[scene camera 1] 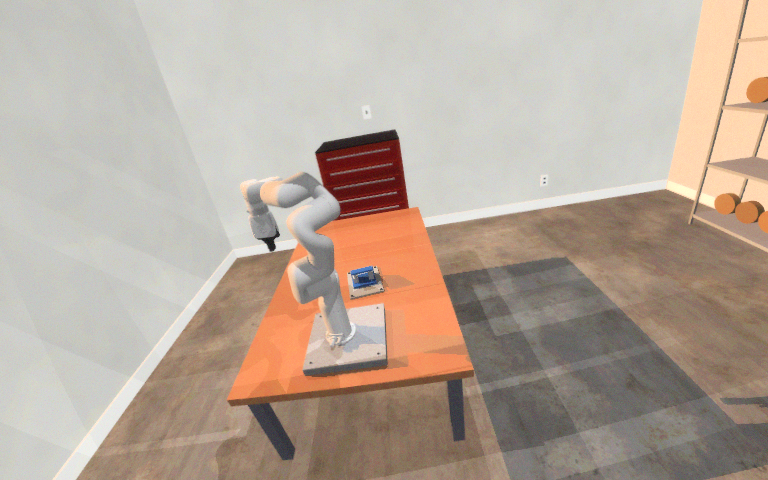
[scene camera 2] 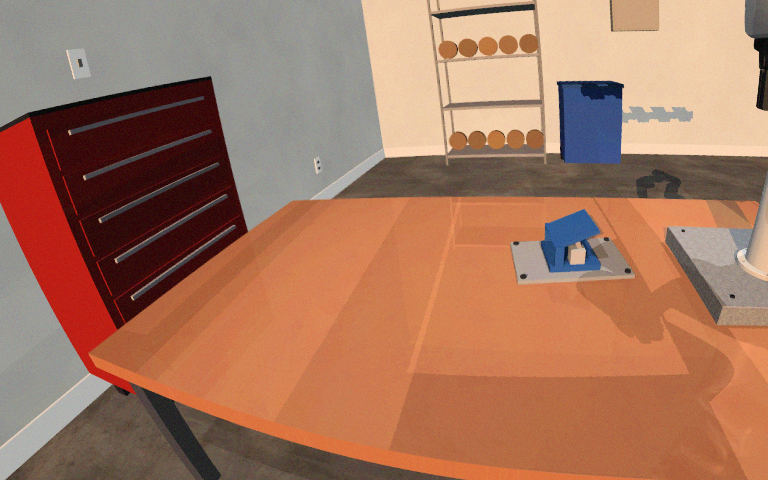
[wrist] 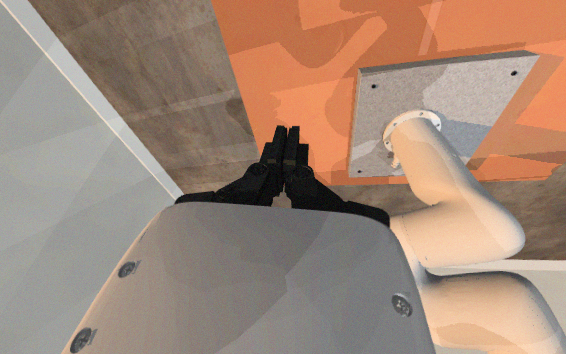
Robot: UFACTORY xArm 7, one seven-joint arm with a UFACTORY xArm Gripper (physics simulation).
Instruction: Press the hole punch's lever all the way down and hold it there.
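Where they show: gripper, fingertip midpoint: (scene camera 1: 273,250) (wrist: 288,142); arm's base at its link origin: (scene camera 1: 341,333) (wrist: 409,132).
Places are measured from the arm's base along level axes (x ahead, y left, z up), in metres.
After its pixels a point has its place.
The blue hole punch (scene camera 1: 364,278) {z -0.016, x 0.408, y -0.039 m} (scene camera 2: 557,257) {z 0.005, x 0.427, y 0.032 m} stands on a light grey mounting plate (scene camera 1: 357,294) {z -0.028, x 0.292, y -0.017 m} (scene camera 2: 529,271) {z -0.028, x 0.482, y 0.037 m}. Its flat blue lever (scene camera 2: 573,226) {z 0.043, x 0.399, y -0.034 m} is tilted up, with a small pale block (scene camera 2: 576,255) {z 0.003, x 0.390, y 0.015 m} showing below it. My gripper (scene camera 1: 271,247) {z 0.318, x 0.189, y 0.269 m} (scene camera 2: 763,107) {z 0.318, x 0.189, y 0.269 m} (wrist: 288,142) {z 0.318, x 0.189, y 0.269 m} is shut and empty. In scene camera 1 it hangs high, left of the punch and well apart from it, with its fingers pointing down. In scene camera 2 it is at the upper right edge, partly cut off. The punch does not show in the wrist view.
The arm stands on a thick grey base slab (scene camera 1: 370,353) {z -0.001, x -0.114, y -0.136 m} (scene camera 2: 702,283) {z -0.010, x 0.147, y 0.063 m} (wrist: 390,100) {z 0.001, x 0.081, y 0.074 m} close to the punch on the orange table (scene camera 1: 419,350) {z -0.036, x -0.080, y -0.315 m} (scene camera 2: 339,339) {z -0.036, x 0.756, y 0.308 m} (wrist: 300,105) {z -0.036, x 0.051, y 0.277 m}. A red drawer cabinet (scene camera 1: 365,169) (scene camera 2: 169,158) stands beyond the table's far end.
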